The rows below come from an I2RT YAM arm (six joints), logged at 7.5 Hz.
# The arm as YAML. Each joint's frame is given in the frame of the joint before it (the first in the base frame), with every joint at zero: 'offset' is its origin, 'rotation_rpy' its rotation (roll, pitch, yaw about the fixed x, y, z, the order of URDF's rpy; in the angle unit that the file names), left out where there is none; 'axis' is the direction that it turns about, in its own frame. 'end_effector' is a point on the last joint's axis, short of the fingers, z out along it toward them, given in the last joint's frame.
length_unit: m
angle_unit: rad
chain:
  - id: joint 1
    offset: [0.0, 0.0, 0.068]
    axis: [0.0, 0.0, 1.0]
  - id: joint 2
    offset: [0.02, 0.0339, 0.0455]
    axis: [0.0, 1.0, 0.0]
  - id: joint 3
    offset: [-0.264, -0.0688, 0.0]
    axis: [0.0, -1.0, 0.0]
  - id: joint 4
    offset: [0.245, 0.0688, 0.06]
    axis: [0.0, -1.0, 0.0]
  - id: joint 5
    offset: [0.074, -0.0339, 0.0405]
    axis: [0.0, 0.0, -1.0]
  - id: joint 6
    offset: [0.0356, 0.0, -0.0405]
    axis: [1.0, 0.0, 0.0]
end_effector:
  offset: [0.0, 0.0, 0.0]
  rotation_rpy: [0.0, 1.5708, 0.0]
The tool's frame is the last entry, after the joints.
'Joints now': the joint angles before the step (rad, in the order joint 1, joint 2, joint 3, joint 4, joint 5, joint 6). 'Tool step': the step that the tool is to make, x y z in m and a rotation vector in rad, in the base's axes. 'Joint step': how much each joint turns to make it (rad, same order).
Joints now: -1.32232, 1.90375, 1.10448, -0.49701, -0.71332, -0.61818
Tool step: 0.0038, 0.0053, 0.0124, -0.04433, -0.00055, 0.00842
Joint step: 0.01549, -0.05057, -0.01694, 0.01249, 0.01230, 0.00476
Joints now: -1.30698, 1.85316, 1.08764, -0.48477, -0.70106, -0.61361
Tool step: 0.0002, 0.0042, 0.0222, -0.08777, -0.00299, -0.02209
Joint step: 0.00615, -0.08247, -0.01988, 0.03841, 0.02912, 0.02452
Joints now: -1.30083, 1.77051, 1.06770, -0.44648, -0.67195, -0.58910
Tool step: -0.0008, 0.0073, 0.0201, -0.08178, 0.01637, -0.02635
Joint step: 0.00773, -0.08298, -0.02306, 0.02463, 0.04911, 0.01696
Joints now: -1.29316, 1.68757, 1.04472, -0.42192, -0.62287, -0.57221
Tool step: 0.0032, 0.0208, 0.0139, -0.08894, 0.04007, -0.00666
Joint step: 0.03519, -0.11199, -0.07198, 0.03517, 0.07658, 0.00309
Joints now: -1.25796, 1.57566, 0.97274, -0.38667, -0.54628, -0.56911
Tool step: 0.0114, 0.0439, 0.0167, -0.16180, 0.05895, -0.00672
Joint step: 0.10566, -0.20504, -0.14232, 0.07808, 0.15771, 0.02307
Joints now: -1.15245, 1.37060, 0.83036, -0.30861, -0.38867, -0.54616
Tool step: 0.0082, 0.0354, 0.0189, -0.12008, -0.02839, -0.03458
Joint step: 0.10281, -0.17547, -0.08619, 0.05674, 0.11833, 0.07957
